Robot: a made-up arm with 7 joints.
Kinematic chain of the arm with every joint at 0, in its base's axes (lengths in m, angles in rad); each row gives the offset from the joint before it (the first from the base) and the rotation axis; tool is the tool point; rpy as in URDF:
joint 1: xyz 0 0 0.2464 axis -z
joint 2: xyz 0 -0.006 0.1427 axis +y
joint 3: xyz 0 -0.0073 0.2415 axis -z
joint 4: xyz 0 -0.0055 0.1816 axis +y
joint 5: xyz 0 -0.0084 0.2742 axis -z
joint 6: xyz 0 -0.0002 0.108 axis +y
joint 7: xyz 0 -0.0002 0.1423 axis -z
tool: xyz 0 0 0 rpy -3.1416 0 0
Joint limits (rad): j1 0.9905..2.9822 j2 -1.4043..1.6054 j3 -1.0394..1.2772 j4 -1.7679..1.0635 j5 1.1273..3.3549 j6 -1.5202..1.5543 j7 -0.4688..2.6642
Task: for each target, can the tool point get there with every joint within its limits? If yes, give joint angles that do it. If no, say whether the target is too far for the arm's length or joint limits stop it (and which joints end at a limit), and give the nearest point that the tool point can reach.
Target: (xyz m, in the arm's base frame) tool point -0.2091 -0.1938 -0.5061
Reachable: no: joint limits stop it (at a limit: joint 2, joint 4) | nearest point -0.3856 -0.3574 -0.0893 | short by 0.481 m
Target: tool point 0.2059 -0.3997 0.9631
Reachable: yes | joints 1.9956 0.9035 0.9597 -1.4851 3.1810 -0.9036 0.4765
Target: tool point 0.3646 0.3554 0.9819
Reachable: yes | joints 2.3005 -0.2333 0.4216 -0.6711 2.4254 1.2489 0.1434
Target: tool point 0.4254 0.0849 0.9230
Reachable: yes | joints 2.7408 0.0857 0.4322 -1.2755 2.2032 0.9144 2.0436
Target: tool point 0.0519 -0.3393 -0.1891
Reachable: no: joint limits stop it (at a limit: joint 2, joint 4) | nearest point 0.0741 -0.4844 -0.0600 | short by 0.195 m
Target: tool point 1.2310 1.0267 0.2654
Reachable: no: too far | nearest point 0.7183 0.5991 0.3746 | short by 0.676 m
